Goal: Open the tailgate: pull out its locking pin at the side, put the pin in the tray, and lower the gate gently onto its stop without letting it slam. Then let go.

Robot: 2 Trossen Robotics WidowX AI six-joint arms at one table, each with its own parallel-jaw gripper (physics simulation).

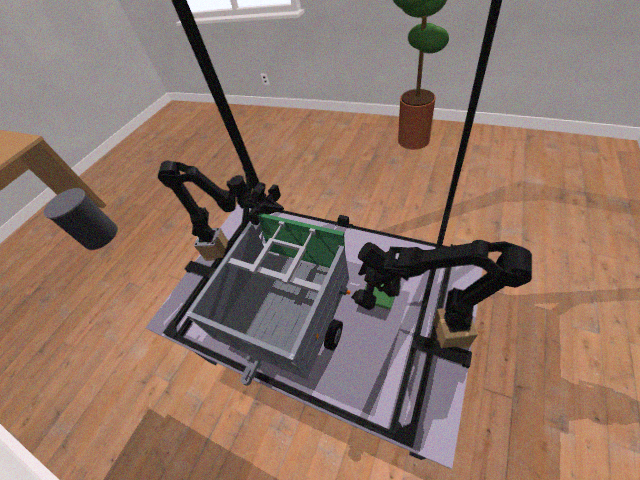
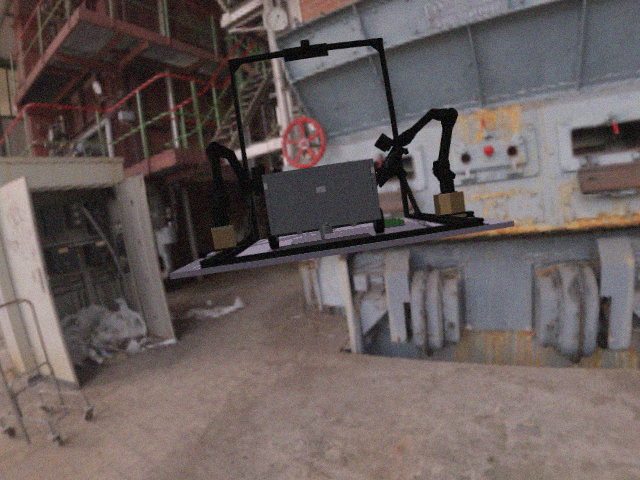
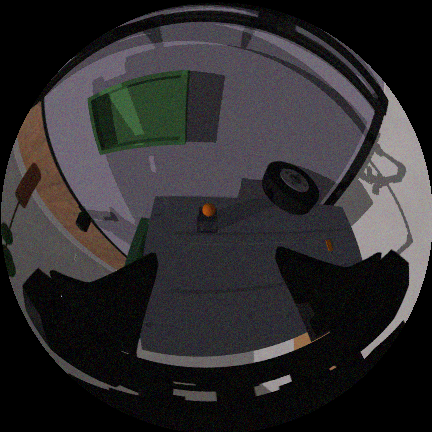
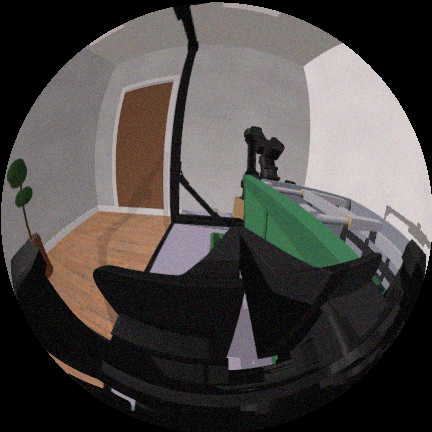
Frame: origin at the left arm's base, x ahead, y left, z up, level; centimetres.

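Seen in the pictures: left gripper, fingertip midpoint: (image 1: 355, 286) (image 3: 217, 257); right gripper, fingertip midpoint: (image 1: 283, 208) (image 4: 236, 233); left arm's base at its link origin: (image 1: 457, 321) (image 2: 448, 193); right arm's base at its link origin: (image 1: 207, 236) (image 2: 221, 226).
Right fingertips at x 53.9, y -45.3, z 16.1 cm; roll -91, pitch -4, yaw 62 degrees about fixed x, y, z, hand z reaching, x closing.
Note:
Pixels of each thing's top centre, then the offset from my right fingertips to it. Level surfaces: height alone.
- grey trailer at its top centre: (image 4: 364, 208) (image 3: 259, 328) (image 1: 265, 279) (image 2: 316, 169) dx +4.8, dy +31.7, dz +1.3 cm
- orange-knobbed locking pin at its top centre: (image 3: 206, 231) (image 1: 339, 288) dx -17.4, dy +28.6, dz -15.3 cm
- green tray at its top centre: (image 3: 130, 114) (image 1: 381, 285) (image 2: 388, 220) dx -33.5, dy +24.0, dz -25.5 cm
- trailer's black wheel at its top centre: (image 3: 302, 209) (image 1: 331, 329) dx -13.5, dy +42.6, dz -17.3 cm
- purple table at its surface level: dz -27.7 cm
A grey trailer (image 1: 270, 305) (image 2: 320, 195) stands on the table. Its green tailgate (image 1: 304, 240) (image 4: 289, 229) is raised at the far end. The orange-knobbed locking pin (image 1: 348, 291) (image 3: 208, 209) sits in the trailer's side wall. My left gripper (image 1: 361, 294) (image 2: 385, 173) (image 3: 217, 257) is open and empty. It faces the pin a short way off. The green tray (image 1: 385, 301) (image 3: 141, 111) (image 2: 394, 222) lies on the table beside it. My right gripper (image 1: 265, 210) (image 4: 236, 233) is shut on nothing. It rests at the gate's top corner.
The trailer's black wheel (image 1: 333, 334) (image 3: 289, 192) is near the pin. A black frame with tall posts (image 1: 461, 143) rings the purple table (image 1: 375, 362). A potted plant (image 1: 416, 119) stands on the wooden floor behind.

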